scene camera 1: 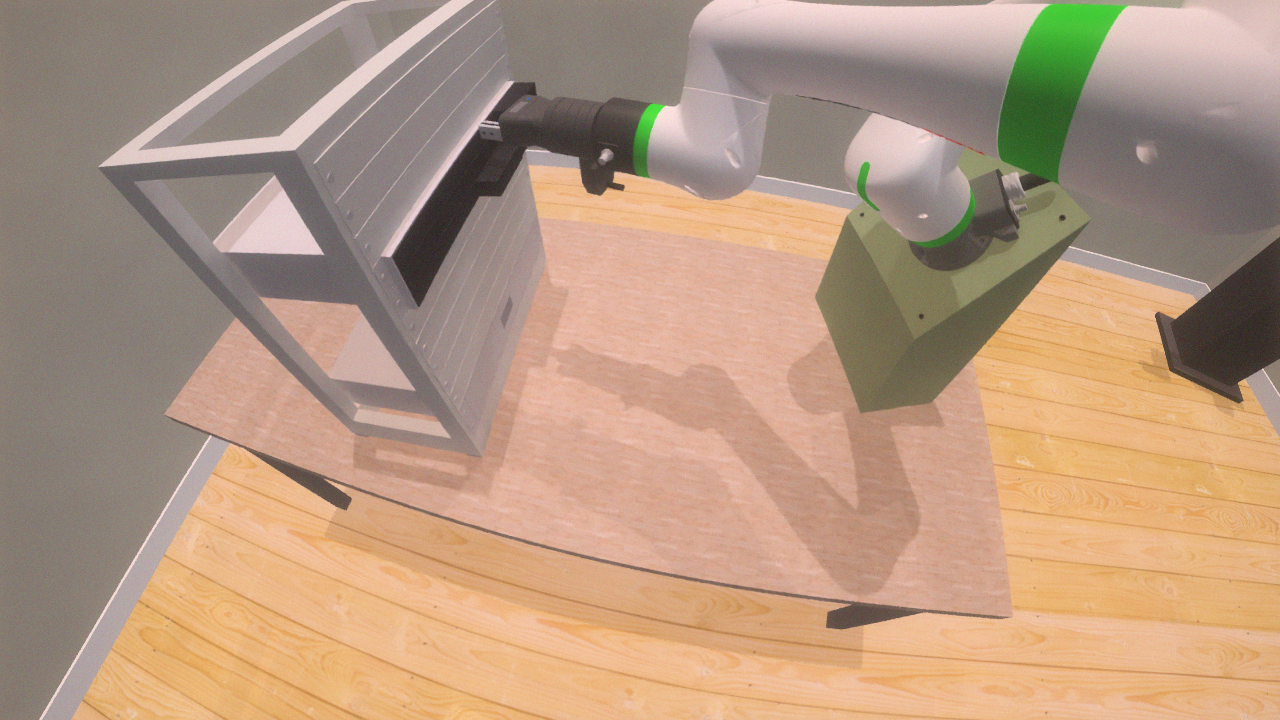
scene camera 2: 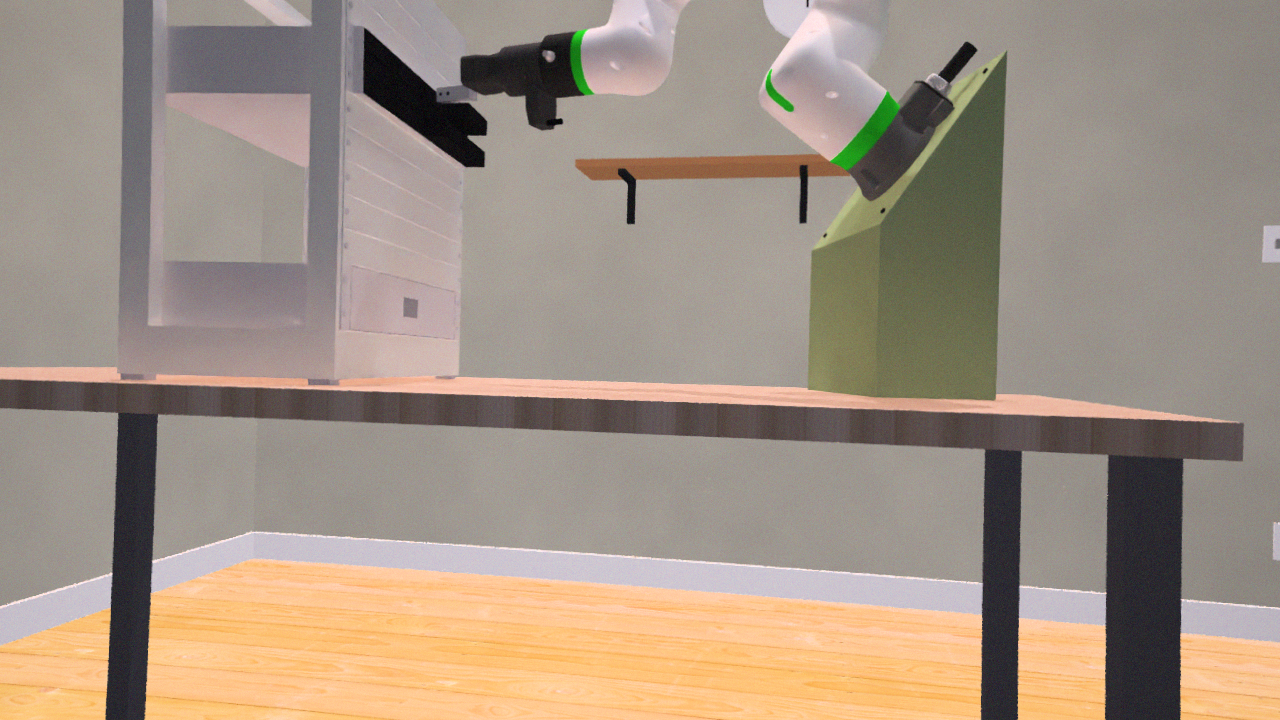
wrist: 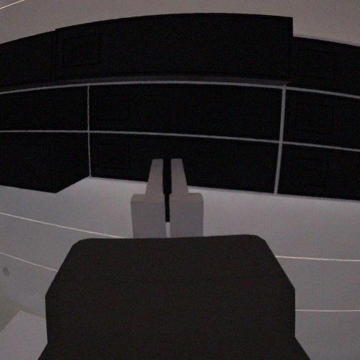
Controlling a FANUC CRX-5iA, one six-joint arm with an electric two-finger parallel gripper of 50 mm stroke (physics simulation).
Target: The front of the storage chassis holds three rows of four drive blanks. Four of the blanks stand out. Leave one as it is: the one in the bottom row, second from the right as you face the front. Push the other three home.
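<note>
The storage chassis holds three rows of black drive blanks. The wrist view is upside down. My gripper is shut and empty, its tips at the top-row blank second from the right, which looks level with its neighbour to the left. The top-row rightmost blank stands out. The bottom-row blank second from the right stands out, and so does the bottom-row rightmost blank. The middle row looks flush. Contact at the tips is hard to tell.
The chassis stands on a table. A green pedestal bears the arm's base opposite the chassis front. A wooden wall shelf is behind. The standing-out top-row blank projects directly beside the fingers.
</note>
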